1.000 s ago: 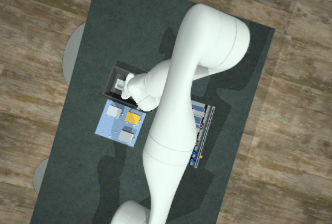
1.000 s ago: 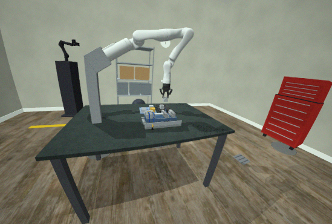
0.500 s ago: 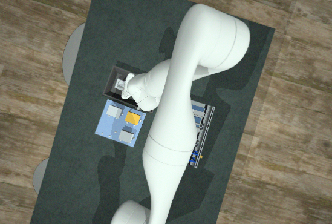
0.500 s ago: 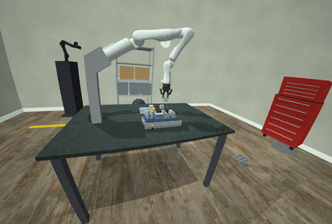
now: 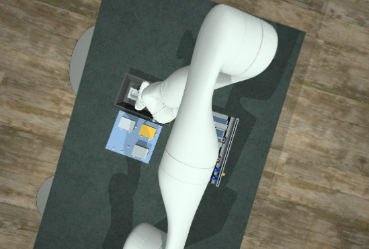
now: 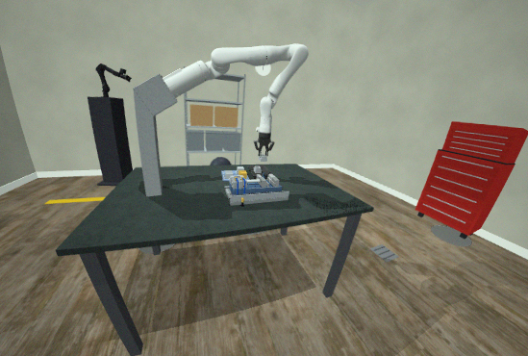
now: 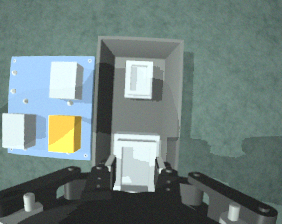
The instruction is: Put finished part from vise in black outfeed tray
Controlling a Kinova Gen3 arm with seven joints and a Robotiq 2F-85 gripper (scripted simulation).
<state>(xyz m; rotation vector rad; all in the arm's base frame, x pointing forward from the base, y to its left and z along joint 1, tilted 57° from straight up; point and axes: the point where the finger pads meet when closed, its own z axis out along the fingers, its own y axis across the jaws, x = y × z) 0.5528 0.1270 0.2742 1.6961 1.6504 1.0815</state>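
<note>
Right now the orange block is 130 mm behind my hand, 10 mm to the right of it and 140 mm below it. Also, from my hand: light blue fixture plate 180 mm behind, 30 mm to the left, 160 mm below; then vise 70 mm behind, 250 mm to the right, 130 mm below.
</note>
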